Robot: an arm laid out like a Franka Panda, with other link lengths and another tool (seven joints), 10 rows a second.
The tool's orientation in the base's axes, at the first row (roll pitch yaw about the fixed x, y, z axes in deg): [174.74, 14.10, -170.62]
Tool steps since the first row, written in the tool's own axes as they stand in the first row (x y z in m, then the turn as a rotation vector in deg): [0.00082, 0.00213, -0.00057, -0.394, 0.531, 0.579]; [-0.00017, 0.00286, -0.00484, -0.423, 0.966, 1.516]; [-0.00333, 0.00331, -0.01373, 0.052, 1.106, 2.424]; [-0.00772, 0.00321, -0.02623, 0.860, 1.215, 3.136]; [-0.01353, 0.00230, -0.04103, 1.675, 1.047, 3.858]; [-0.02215, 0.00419, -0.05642, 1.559, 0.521, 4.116]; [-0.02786, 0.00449, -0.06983, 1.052, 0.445, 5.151]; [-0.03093, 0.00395, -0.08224, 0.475, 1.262, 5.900]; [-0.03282, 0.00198, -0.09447, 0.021, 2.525, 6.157]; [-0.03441, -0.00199, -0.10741, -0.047, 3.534, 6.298]
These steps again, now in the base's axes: [-0.00131, 0.00188, 0.00054, 0.409, 0.657, -0.416]; [-0.00145, 0.00220, 0.00497, 0.567, 1.209, -1.275]; [-0.00050, 0.00198, 0.01437, 0.290, 1.389, -2.255]; [0.00091, 0.00095, 0.02750, -0.343, 1.461, -3.130]; [0.00332, -0.00094, 0.04313, -0.930, 1.262, -4.041]; [0.00776, 0.00027, 0.06026, -0.664, 0.799, -4.309]; [0.01016, -0.00028, 0.07463, 0.067, 0.939, -5.191]; [0.01041, -0.00193, 0.08731, 0.637, 1.927, -5.702]; [0.00984, -0.00515, 0.09941, 0.896, 3.269, -5.727]; [0.00919, -0.01047, 0.11194, 0.807, 4.285, -5.757]
